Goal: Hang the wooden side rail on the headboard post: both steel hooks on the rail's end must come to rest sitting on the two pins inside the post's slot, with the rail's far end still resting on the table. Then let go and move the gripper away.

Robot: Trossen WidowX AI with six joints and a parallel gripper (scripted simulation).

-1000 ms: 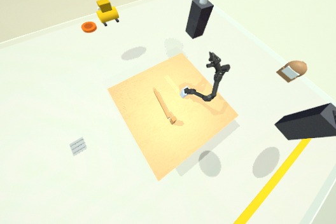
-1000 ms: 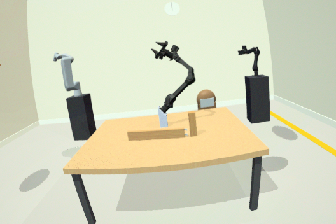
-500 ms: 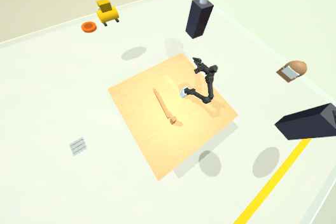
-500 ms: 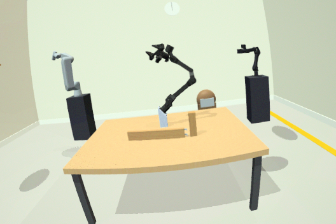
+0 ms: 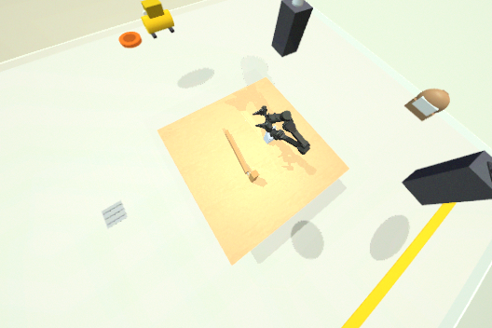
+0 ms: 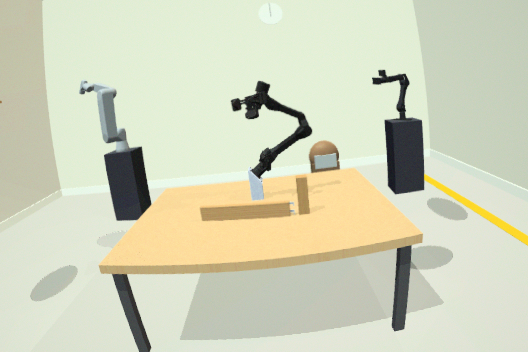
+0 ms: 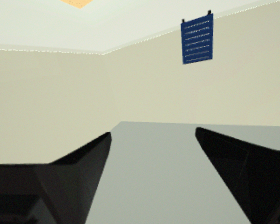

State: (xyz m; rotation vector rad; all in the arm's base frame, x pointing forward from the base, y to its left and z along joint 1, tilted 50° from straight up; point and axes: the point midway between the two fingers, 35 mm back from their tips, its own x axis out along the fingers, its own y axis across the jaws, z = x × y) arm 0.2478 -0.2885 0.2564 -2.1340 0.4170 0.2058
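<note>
My gripper tip is now 10 cm short of the headboard post, 24 cm to the right of it and 45 cm above it.
</note>
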